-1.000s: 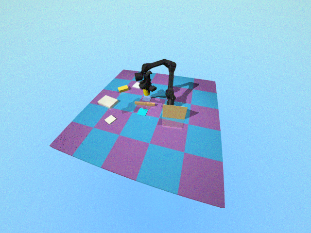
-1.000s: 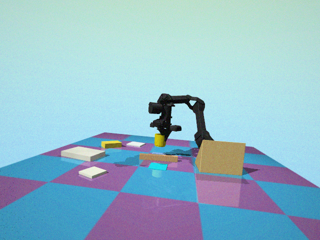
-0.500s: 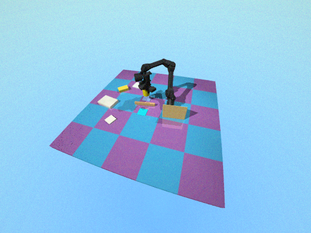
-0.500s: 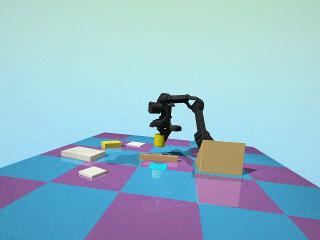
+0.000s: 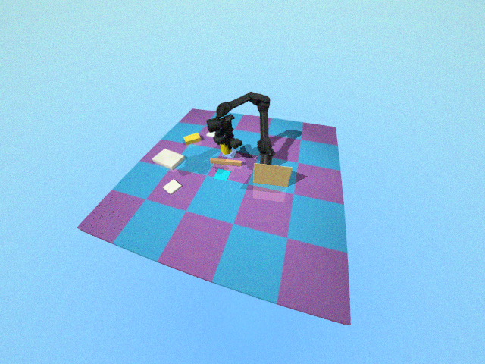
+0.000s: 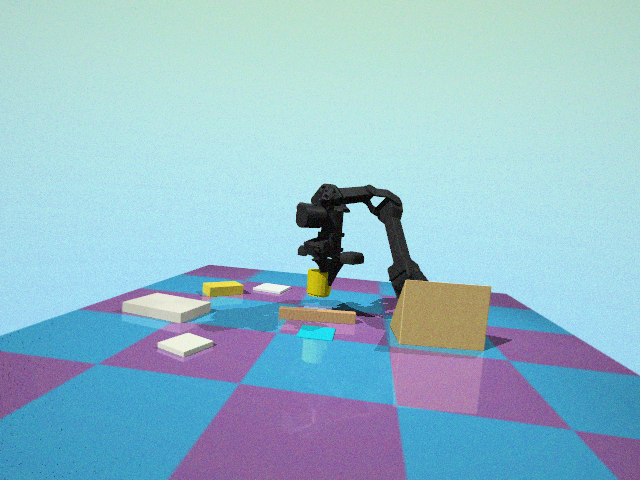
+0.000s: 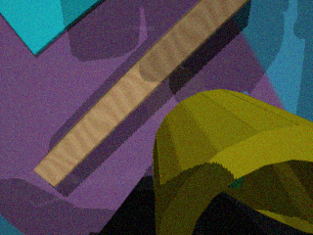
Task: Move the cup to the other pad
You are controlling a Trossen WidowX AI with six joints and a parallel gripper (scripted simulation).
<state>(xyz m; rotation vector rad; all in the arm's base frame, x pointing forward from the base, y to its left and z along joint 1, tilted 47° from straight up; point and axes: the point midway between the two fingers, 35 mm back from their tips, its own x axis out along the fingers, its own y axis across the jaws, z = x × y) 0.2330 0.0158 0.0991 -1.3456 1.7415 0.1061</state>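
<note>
Right now my gripper tip is 13 cm to the right of the cyan pad, 10 cm above it and 2 cm short of it. From my gripper tip the other things lie so: red marble 3 cm to the right, 2 cm below, 1 cm ahead; blue marble 3 cm to the right, 2 cm below, 2 cm ahead; yellow cup 2 cm to the right, 2 cm ahead.
</note>
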